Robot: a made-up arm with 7 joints. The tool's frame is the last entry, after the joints.
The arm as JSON. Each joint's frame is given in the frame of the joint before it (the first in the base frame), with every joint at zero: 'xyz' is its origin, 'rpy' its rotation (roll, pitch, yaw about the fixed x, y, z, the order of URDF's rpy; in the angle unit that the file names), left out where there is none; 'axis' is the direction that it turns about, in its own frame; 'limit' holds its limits. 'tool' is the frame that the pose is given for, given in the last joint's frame.
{
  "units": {
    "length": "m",
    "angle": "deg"
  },
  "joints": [
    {
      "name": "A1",
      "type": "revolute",
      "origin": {
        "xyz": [
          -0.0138,
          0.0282,
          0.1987
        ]
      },
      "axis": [
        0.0,
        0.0,
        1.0
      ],
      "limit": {
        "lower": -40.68,
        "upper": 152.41
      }
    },
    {
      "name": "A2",
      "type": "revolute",
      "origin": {
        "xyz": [
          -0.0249,
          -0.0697,
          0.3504
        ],
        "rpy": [
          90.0,
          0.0,
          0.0
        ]
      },
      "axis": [
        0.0,
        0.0,
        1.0
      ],
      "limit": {
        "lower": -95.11,
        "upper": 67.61
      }
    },
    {
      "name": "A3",
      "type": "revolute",
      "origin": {
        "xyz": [
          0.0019,
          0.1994,
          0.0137
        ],
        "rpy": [
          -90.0,
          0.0,
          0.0
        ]
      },
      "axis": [
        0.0,
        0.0,
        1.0
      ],
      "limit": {
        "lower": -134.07,
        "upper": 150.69
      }
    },
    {
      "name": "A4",
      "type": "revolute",
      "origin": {
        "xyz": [
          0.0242,
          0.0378,
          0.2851
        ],
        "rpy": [
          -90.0,
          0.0,
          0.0
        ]
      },
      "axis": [
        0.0,
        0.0,
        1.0
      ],
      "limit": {
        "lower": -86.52,
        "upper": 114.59
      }
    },
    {
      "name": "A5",
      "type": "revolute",
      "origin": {
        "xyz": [
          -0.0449,
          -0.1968,
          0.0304
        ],
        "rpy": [
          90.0,
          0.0,
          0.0
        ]
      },
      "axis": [
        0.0,
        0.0,
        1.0
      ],
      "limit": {
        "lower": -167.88,
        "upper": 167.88
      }
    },
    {
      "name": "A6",
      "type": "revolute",
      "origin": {
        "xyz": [
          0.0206,
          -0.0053,
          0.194
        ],
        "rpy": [
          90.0,
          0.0,
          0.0
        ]
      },
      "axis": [
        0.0,
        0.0,
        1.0
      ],
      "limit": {
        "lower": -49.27,
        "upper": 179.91
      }
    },
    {
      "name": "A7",
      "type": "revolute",
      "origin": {
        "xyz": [
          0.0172,
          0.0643,
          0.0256
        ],
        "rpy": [
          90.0,
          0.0,
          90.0
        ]
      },
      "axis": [
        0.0,
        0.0,
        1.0
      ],
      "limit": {
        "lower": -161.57,
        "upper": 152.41
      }
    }
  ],
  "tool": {
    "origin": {
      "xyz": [
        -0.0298,
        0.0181,
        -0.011
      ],
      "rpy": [
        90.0,
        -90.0,
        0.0
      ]
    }
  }
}
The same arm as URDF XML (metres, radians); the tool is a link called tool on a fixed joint. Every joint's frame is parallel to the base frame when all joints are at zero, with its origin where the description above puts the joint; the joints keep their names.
<robot name="arm">
<joint name="tool_fixed" type="fixed"><parent link="link7"/><child link="tool"/><origin xyz="-0.0110 -0.0181 -0.0298" rpy="-1.5708 0.0000 0.0000"/></joint>
<joint name="A7" type="revolute"><parent link="link6"/><child link="link7"/><origin xyz="0.0172 -0.0256 0.0643"/><axis xyz="1 0 0"/><limit lower="-2.8199" upper="2.6601"/></joint>
<joint name="A6" type="revolute"><parent link="link5"/><child link="link6"/><origin xyz="0.0206 -0.0053 0.1940"/><axis xyz="0 -1 0"/><limit lower="-0.8599" upper="3.1400"/></joint>
<joint name="A5" type="revolute"><parent link="link4"/><child link="link5"/><origin xyz="-0.0449 0.0304 0.1968"/><axis xyz="0 0 1"/><limit lower="-2.9301" upper="2.9301"/></joint>
<joint name="A4" type="revolute"><parent link="link3"/><child link="link4"/><origin xyz="0.0242 0.0378 0.2851"/><axis xyz="0 1 0"/><limit lower="-1.5101" upper="2.0000"/></joint>
<joint name="A3" type="revolute"><parent link="link2"/><child link="link3"/><origin xyz="0.0019 -0.0137 0.1994"/><axis xyz="0 0 1"/><limit lower="-2.3400" upper="2.6300"/></joint>
<joint name="A2" type="revolute"><parent link="link1"/><child link="link2"/><origin xyz="-0.0249 -0.0697 0.3504"/><axis xyz="0 -1 0"/><limit lower="-1.6600" upper="1.1800"/></joint>
<joint name="A1" type="revolute"><parent link="base_link"/><child link="link1"/><origin xyz="-0.0138 0.0282 0.1987"/><axis xyz="0 0 1"/><limit lower="-0.7100" upper="2.6601"/></joint>
<link name="base_link"/>
<link name="link1"/>
<link name="link2"/>
<link name="link3"/>
<link name="link4"/>
<link name="link5"/>
<link name="link6"/>
<link name="link7"/>
<link name="tool"/>
</robot>

